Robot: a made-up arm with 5 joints. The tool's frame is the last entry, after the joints.
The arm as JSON. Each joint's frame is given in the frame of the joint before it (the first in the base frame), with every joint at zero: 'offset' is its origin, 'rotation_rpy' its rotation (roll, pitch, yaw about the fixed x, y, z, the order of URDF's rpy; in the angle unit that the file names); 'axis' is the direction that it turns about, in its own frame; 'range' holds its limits. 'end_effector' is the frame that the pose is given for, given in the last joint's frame.
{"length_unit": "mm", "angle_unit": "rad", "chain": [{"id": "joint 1", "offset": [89.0, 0.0, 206.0], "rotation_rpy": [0.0, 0.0, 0.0], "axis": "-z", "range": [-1.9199, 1.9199]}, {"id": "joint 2", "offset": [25.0, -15.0, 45.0], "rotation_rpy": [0.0, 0.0, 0.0], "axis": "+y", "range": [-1.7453, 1.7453]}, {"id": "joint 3", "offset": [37.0, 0.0, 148.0], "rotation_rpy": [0.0, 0.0, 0.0], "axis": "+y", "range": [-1.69, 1.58]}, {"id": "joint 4", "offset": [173.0, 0.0, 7.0], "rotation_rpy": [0.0, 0.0, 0.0], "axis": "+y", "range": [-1.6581, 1.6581]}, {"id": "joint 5", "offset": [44.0, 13.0, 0.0], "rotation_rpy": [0.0, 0.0, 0.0], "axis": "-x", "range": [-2.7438, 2.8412]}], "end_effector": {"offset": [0.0, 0.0, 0.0], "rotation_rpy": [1.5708, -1.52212, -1.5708]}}
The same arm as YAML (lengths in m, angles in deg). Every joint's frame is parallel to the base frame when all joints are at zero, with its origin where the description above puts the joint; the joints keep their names.
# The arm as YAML. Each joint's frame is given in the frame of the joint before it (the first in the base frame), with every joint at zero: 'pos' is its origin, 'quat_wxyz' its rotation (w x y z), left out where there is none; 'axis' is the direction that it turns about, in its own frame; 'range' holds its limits. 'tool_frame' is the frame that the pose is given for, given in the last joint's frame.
length_unit: m
angle_unit: deg
joints:
  - joint: joint 1
    pos: [0.089, 0.0, 0.206]
    axis: [0.0, 0.0, -1.0]
    range: [-110.0, 110.0]
  - joint: joint 2
    pos: [0.025, -0.015, 0.045]
    axis: [0.0, 1.0, 0.0]
    range: [-100.0, 100.0]
  - joint: joint 3
    pos: [0.037, 0.0, 0.148]
    axis: [0.0, 1.0, 0.0]
    range: [-96.83, 90.53]
  - joint: joint 4
    pos: [0.173, 0.0, 0.007]
    axis: [0.0, 1.0, 0.0]
    range: [-95.0, 95.0]
  - joint: joint 5
    pos: [0.044, 0.013, 0.0]
    axis: [-1.0, 0.0, 0.0]
    range: [-157.21, 162.79]
tool_frame:
  pos: [0.0, 0.0, 0.0]
  quat_wxyz: [0.706897, 0.017208, -0.706897, -0.017208]

